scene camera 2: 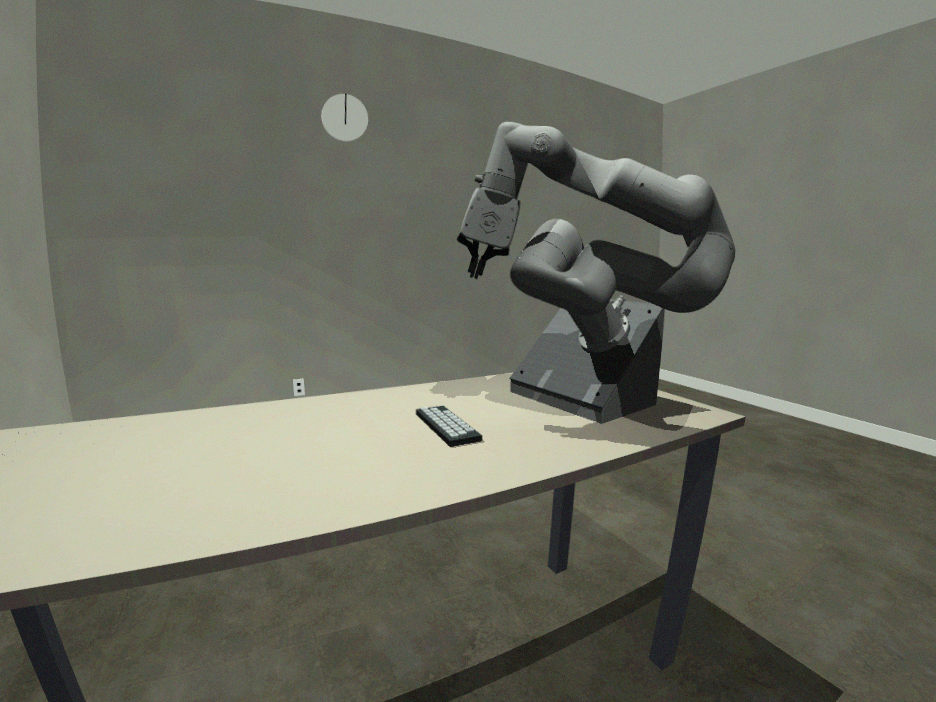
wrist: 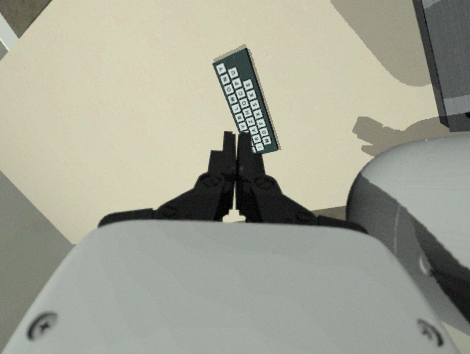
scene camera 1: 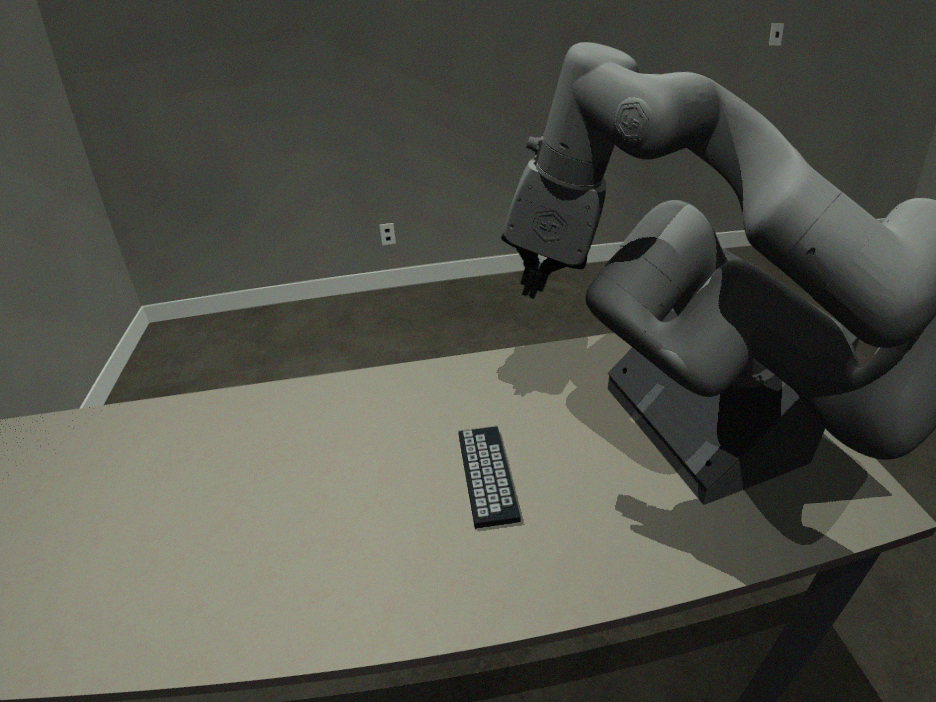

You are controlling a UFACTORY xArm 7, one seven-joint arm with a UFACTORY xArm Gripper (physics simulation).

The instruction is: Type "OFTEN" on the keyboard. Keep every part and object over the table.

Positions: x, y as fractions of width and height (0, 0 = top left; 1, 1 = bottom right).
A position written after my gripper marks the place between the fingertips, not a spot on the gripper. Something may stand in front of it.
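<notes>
My gripper (scene camera 1: 0.57, 0.42), dark keyboard (scene camera 1: 0.53, 0.71). Dark keyboard also in scene camera 2 (scene camera 2: 0.48, 0.61). My gripper also in the wrist view (wrist: 0.50, 0.43).
</notes>
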